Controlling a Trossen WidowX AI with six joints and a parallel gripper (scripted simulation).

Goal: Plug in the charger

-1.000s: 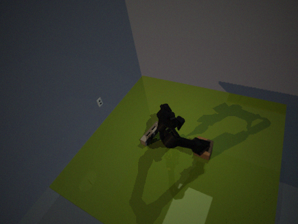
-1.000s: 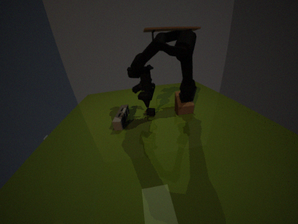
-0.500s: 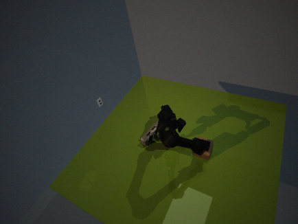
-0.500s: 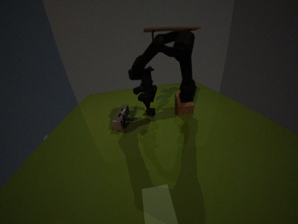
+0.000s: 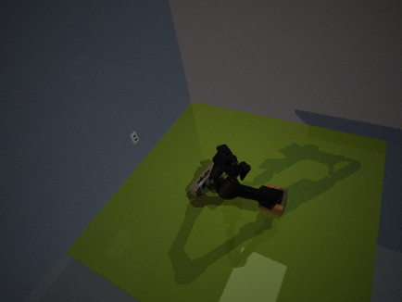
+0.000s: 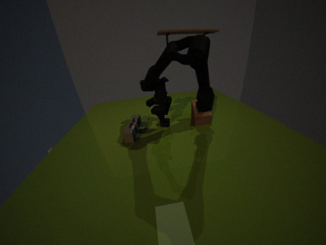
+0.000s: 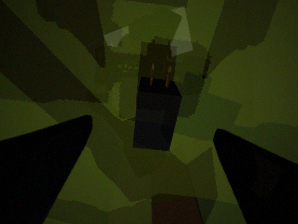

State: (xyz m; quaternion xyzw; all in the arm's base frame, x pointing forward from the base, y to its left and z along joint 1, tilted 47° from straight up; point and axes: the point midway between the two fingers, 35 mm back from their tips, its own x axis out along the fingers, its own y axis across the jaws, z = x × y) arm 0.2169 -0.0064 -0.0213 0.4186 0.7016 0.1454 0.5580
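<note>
Right now the charger is 10 mm ahead of my gripper tip, 10 mm to the right of it and 30 mm below it.
</note>
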